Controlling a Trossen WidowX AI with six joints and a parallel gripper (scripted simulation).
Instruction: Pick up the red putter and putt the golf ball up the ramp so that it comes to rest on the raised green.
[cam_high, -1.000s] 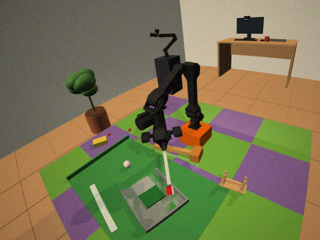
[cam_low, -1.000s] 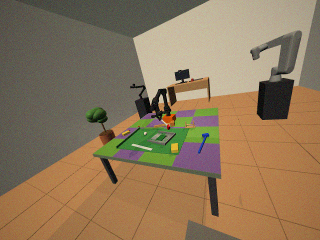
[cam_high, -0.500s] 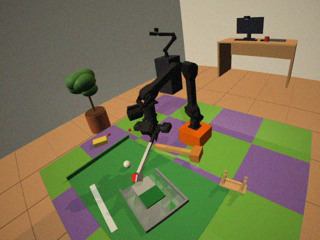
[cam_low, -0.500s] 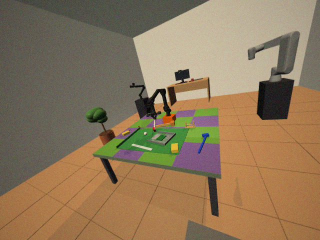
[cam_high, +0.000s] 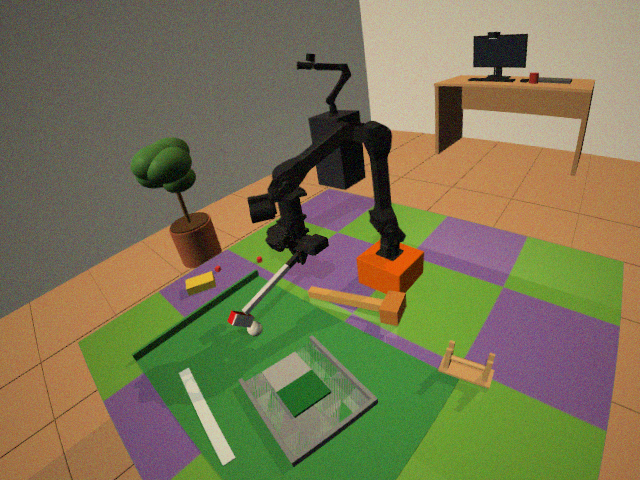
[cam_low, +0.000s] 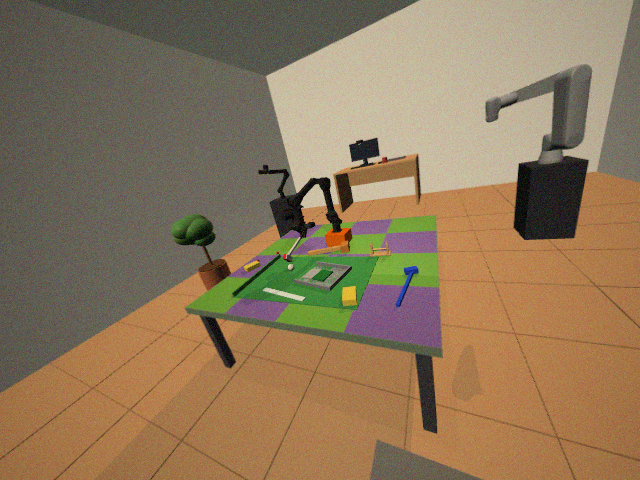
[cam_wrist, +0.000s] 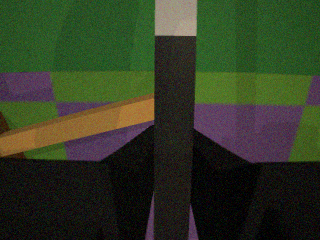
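My gripper tip is now 12 cm short of the red putter. The rest, counted from my gripper tip: white golf ball (19 cm ahead, 3 cm to the right, 12 cm below); then wooden stand (1 cm behind, 49 cm to the left, 10 cm below); then white strip (43 cm ahead, 6 cm to the left, 14 cm below).
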